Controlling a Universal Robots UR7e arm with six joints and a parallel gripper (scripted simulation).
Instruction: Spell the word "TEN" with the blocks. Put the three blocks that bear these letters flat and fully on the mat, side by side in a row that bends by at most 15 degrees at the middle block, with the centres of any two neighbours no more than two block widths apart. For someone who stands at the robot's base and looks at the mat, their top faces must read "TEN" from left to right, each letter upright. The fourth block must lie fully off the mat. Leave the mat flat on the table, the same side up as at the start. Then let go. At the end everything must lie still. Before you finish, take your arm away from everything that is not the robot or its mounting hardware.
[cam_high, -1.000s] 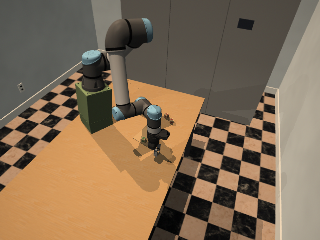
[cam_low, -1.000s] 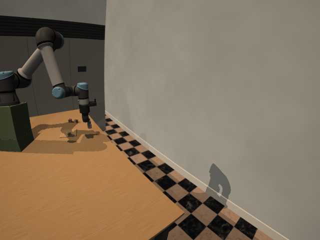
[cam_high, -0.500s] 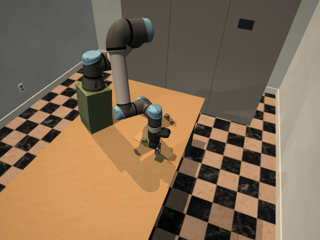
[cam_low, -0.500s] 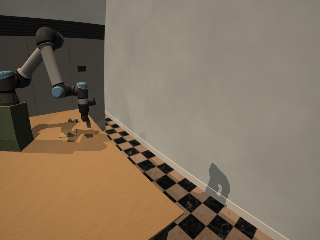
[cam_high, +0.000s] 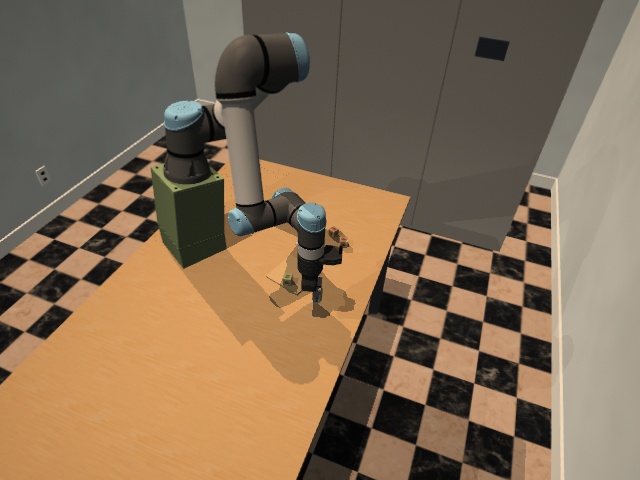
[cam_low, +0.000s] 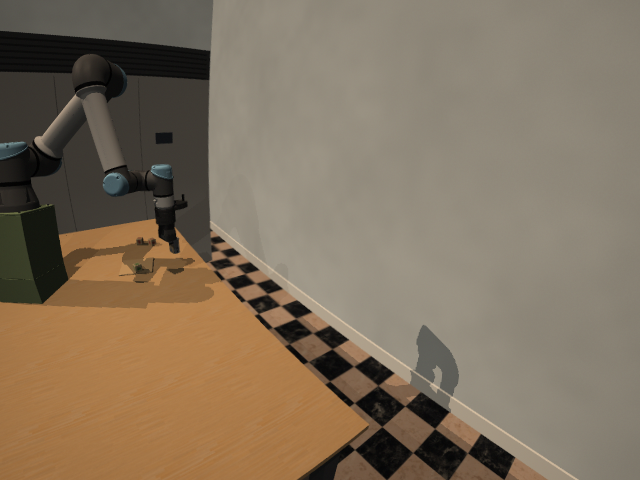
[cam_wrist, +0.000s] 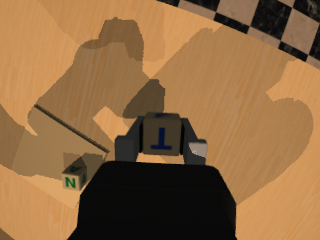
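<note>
Now: hand 17 cm to the right of the mat, 12 cm past it and 11 cm above it.
</note>
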